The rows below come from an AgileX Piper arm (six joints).
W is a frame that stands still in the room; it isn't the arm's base.
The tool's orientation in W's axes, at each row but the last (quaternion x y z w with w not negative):
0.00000 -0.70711 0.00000 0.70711
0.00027 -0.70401 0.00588 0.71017
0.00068 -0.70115 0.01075 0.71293
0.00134 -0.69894 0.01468 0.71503
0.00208 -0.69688 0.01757 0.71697
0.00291 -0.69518 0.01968 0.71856
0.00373 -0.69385 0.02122 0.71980
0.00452 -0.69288 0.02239 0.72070
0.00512 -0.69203 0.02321 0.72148
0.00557 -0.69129 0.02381 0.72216
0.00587 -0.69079 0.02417 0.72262
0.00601 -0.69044 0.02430 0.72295
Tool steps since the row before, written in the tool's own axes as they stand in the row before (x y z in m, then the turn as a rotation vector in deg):
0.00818 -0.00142 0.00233 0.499 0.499 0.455
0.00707 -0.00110 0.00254 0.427 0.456 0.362
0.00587 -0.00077 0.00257 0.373 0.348 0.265
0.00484 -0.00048 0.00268 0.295 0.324 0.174
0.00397 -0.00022 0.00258 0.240 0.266 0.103
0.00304 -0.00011 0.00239 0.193 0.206 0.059
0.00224 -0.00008 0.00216 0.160 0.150 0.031
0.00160 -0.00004 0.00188 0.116 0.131 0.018
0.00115 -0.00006 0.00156 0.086 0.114 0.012
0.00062 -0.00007 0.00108 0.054 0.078 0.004
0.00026 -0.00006 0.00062 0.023 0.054 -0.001
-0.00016 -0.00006 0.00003 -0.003 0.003 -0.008
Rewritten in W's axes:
-0.00233 -0.00142 0.00818 -0.455 0.499 0.499
-0.00247 -0.00107 0.00710 -0.362 0.456 0.427
-0.00246 -0.00073 0.00592 -0.264 0.349 0.372
-0.00256 -0.00045 0.00491 -0.175 0.326 0.293
-0.00246 -0.00020 0.00405 -0.104 0.268 0.237
-0.00228 -0.00011 0.00312 -0.059 0.209 0.190
-0.00207 -0.00010 0.00232 -0.031 0.153 0.157
-0.00181 -0.00007 0.00167 -0.019 0.133 0.113
-0.00151 -0.00009 0.00122 -0.013 0.116 0.084
-0.00105 -0.00010 0.00067 -0.005 0.079 0.052
-0.00060 -0.00008 0.00029 0.000 0.055 0.022
-0.00003 -0.00007 -0.00016 0.008 0.003 -0.003

